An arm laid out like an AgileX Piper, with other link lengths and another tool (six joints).
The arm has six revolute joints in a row. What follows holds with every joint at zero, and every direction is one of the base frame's.
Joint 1 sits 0.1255 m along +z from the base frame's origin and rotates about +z.
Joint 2 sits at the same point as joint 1 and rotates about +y.
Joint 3 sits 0.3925 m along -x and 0.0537 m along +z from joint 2 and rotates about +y.
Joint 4 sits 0.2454 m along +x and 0.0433 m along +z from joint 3 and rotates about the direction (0.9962, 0, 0.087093).
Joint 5 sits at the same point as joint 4 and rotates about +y.
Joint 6 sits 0.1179 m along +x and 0.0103 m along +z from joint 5 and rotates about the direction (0.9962, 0, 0.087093).
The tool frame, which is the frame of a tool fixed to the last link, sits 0.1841 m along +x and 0.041 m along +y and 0.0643 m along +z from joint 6; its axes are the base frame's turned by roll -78.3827, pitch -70.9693 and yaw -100.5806 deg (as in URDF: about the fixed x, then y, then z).
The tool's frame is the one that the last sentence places.
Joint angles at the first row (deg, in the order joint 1, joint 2, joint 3, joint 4, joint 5, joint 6):
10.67, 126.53, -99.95, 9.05, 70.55, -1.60
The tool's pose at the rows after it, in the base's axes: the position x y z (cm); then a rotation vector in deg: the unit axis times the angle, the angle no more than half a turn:
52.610, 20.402, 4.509, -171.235, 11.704, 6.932
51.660, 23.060, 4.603, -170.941, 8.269, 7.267
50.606, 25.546, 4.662, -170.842, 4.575, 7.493
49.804, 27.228, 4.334, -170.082, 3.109, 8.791
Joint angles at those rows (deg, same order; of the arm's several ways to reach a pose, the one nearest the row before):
12.44, 125.89, -99.95, 9.30, 70.20, -1.60
15.04, 125.89, -99.95, 9.92, 70.07, -1.49
17.64, 125.89, -99.95, 10.25, 69.94, -1.49
19.03, 126.40, -99.95, 11.33, 69.94, -1.49

